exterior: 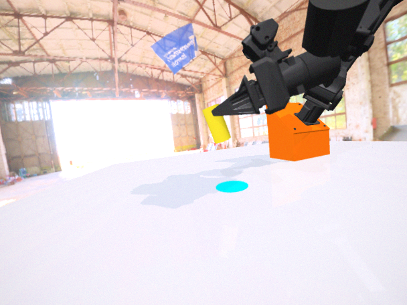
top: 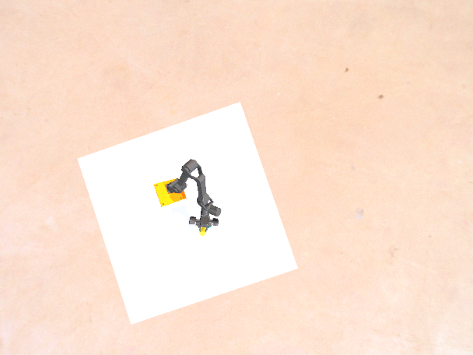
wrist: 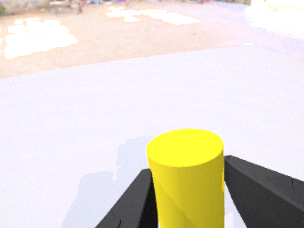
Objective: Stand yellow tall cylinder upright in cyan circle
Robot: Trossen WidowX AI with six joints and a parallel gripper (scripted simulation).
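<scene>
Now: the cyan circle 140 mm below my gripper tip, 20 mm behind it and 10 mm to the left of it. The rest, counted from my gripper tip: yellow cylinder: 20 mm below.
</scene>
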